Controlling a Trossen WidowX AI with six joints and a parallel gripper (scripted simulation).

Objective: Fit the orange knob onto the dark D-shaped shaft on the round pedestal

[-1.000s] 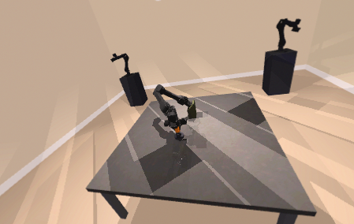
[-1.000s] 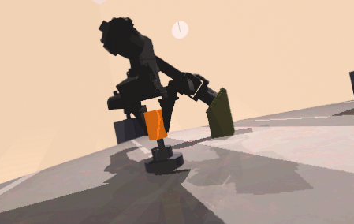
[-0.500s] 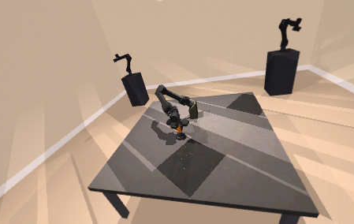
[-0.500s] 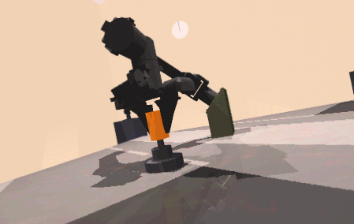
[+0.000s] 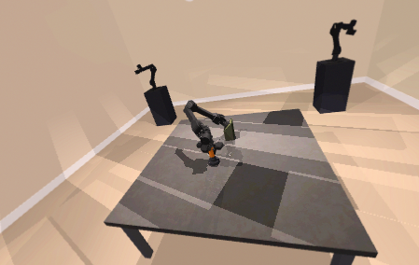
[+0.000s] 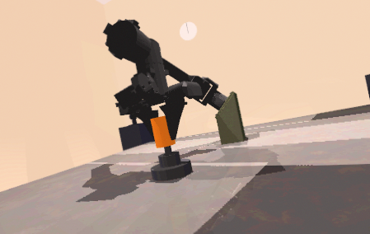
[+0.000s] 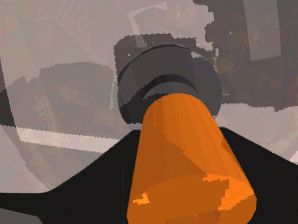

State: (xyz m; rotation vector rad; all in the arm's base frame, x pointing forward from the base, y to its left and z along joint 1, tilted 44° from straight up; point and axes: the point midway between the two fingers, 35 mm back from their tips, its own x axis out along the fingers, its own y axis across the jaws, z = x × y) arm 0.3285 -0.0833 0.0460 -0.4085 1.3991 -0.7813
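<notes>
Now: gripper tip 40 mm above the pedestal. Round my gripper tip: orange knob (20 mm above).
</notes>
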